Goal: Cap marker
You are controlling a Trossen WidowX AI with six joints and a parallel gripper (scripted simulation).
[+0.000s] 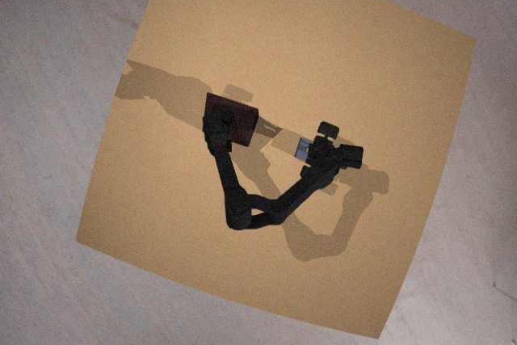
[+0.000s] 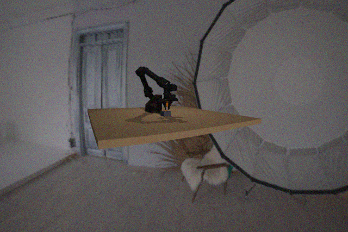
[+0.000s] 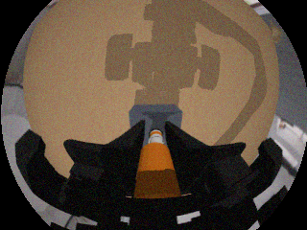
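My gripper tip is now 2 cm past the orange cap and 5 cm below it. The rest, counted from my gripper tip: grey holder block (3 cm behind, 4 cm below).
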